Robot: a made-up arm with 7 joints. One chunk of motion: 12 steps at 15 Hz.
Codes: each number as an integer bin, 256 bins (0 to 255) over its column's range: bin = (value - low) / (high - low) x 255, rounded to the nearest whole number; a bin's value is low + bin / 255 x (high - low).
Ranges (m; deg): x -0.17..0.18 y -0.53..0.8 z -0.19..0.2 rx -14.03..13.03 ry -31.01..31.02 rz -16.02..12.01
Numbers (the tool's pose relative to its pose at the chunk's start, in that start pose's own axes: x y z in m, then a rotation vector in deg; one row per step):
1: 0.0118 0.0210 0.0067 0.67 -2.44 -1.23
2: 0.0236 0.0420 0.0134 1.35 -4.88 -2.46
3: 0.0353 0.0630 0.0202 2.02 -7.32 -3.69
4: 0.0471 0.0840 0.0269 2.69 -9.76 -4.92
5: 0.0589 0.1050 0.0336 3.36 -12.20 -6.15
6: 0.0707 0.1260 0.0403 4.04 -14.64 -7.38
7: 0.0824 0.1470 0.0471 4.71 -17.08 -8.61
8: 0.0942 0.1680 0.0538 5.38 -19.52 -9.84
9: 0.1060 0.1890 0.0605 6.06 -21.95 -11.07
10: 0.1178 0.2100 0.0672 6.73 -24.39 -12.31
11: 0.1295 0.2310 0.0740 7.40 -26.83 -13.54
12: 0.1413 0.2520 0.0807 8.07 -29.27 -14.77
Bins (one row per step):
1: 132 106 129 139 117 135
2: 141 110 133 145 107 123
3: 150 114 137 151 97 112
4: 158 118 142 158 87 101
5: 167 122 146 164 77 90
6: 175 126 151 170 67 79
7: 184 130 155 177 57 67
8: 192 134 159 183 47 56
9: 201 138 164 189 37 45
10: 210 142 168 196 27 34
11: 218 146 173 202 17 23
12: 227 150 177 208 7 11

